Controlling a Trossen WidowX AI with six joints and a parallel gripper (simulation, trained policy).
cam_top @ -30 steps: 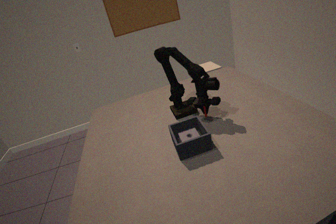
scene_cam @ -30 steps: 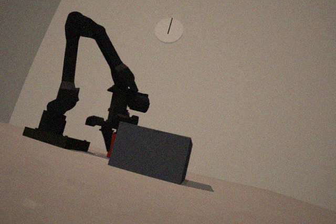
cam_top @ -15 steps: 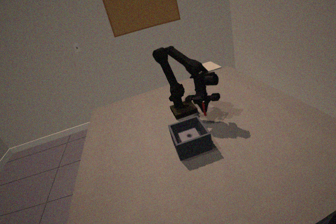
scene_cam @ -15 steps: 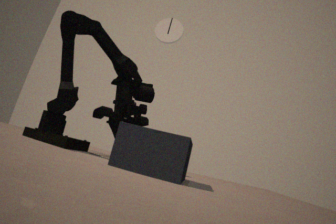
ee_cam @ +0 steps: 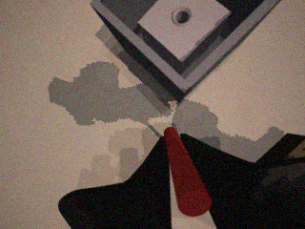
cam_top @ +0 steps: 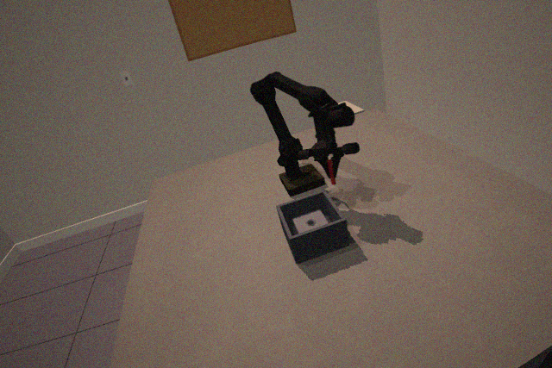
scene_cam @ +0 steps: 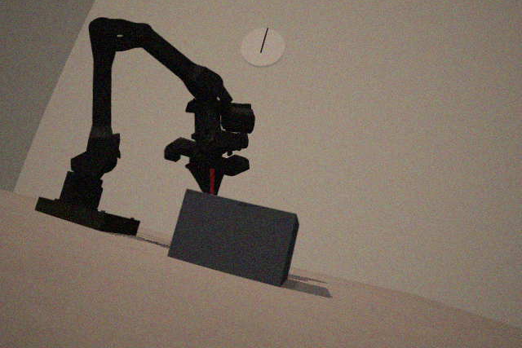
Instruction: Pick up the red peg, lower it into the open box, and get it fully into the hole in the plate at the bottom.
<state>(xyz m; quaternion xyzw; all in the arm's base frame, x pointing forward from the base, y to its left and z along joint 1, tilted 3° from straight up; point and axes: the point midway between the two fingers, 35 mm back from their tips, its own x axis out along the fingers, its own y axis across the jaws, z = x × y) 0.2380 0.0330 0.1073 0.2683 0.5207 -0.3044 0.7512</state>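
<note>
Right now the pale plate is 70 mm ahead of my gripper tip, 140 mm to the right of it and 70 mm below it. Also, from my gripper tip: red peg: 10 mm behind, 20 mm above; dark blue box: 70 mm ahead, 140 mm to the right, 90 mm below.
</note>
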